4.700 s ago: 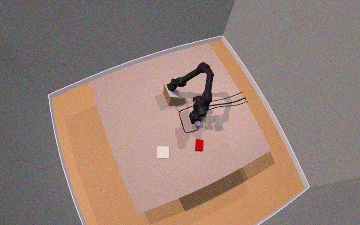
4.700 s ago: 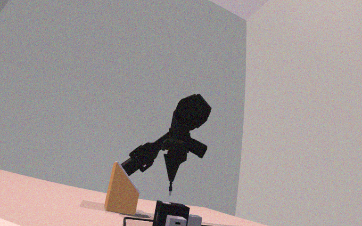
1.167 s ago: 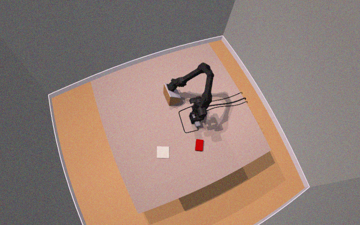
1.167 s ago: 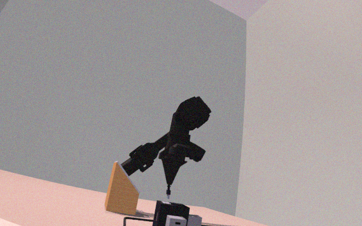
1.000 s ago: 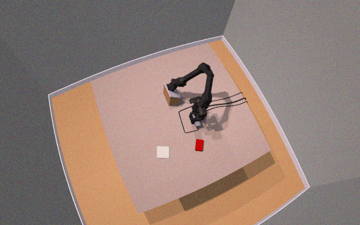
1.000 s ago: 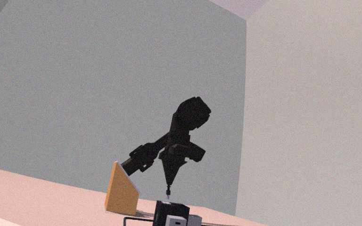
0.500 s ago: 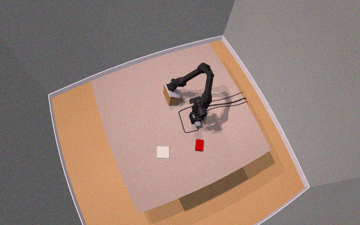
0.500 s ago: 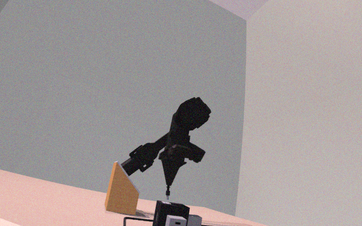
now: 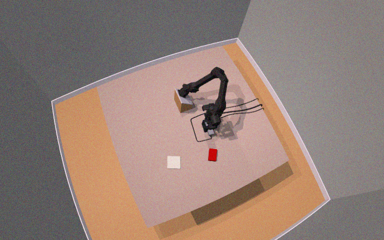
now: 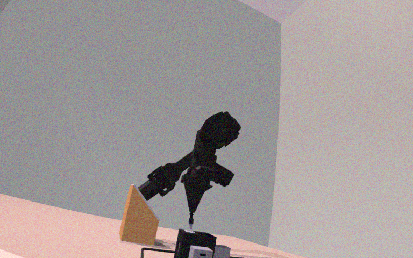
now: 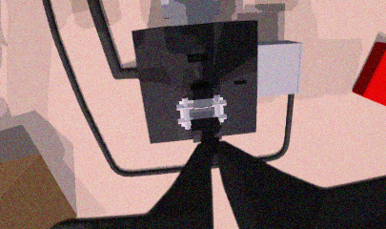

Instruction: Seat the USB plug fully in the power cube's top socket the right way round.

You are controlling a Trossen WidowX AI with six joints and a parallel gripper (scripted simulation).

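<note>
Now: gripper tip 2 cm above the USB plug. From my gripper tip the other things lie so: red block: 23 cm ahead, 2 cm to the right, 11 cm below; USB socket: 5 cm below; white block: 21 cm ahead, 32 cm to the right, 12 cm below.
</note>
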